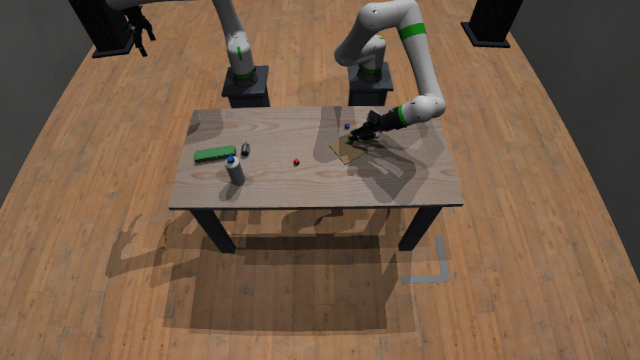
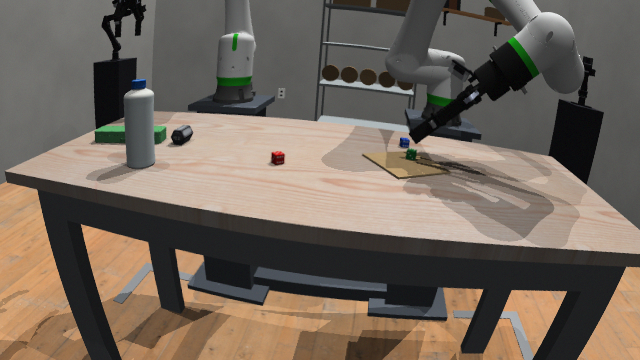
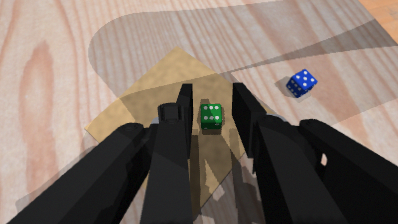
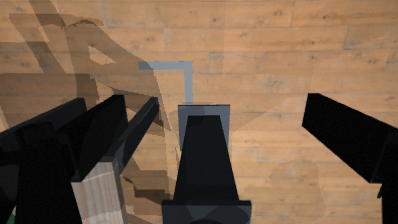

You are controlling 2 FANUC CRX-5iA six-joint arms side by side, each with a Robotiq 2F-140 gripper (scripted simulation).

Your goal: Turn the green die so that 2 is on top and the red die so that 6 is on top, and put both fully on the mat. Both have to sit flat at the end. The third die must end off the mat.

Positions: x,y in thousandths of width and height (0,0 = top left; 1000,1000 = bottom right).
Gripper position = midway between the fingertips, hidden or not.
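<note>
My left gripper (image 2: 648,379) is visible, also at (image 3: 534,444), as is my right gripper (image 4: 539,493). A tan mat (image 2: 618,454) appears too, with a further view of the mat (image 3: 539,681); in image 4 the mat is out of frame. A bottle (image 2: 218,285) is visible; in image 3 the bottle is out of frame.
</note>
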